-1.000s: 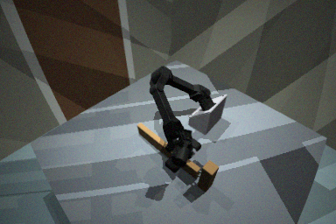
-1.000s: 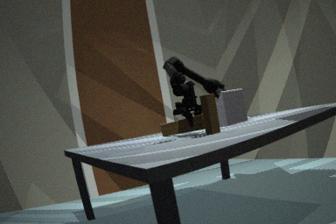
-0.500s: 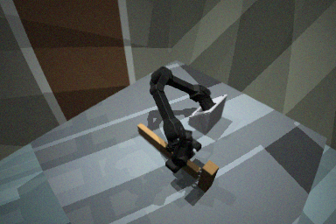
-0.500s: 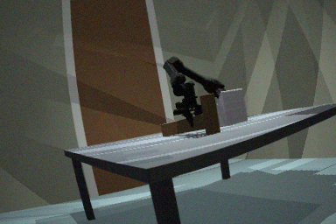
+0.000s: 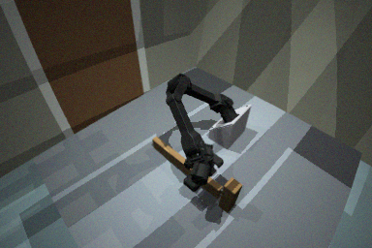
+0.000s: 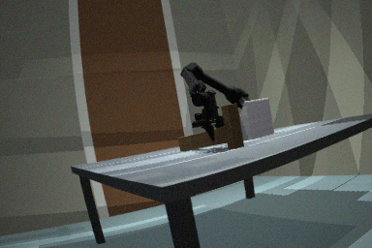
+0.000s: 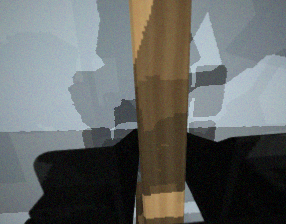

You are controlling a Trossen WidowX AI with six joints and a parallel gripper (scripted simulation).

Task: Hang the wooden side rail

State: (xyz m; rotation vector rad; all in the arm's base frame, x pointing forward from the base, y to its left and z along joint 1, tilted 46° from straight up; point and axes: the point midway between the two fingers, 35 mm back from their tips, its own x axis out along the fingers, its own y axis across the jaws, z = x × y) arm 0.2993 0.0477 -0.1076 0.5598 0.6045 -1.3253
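Now: gripper tip 13 cm to the right of the headboard post, 4 cm below it and 1 cm past it.
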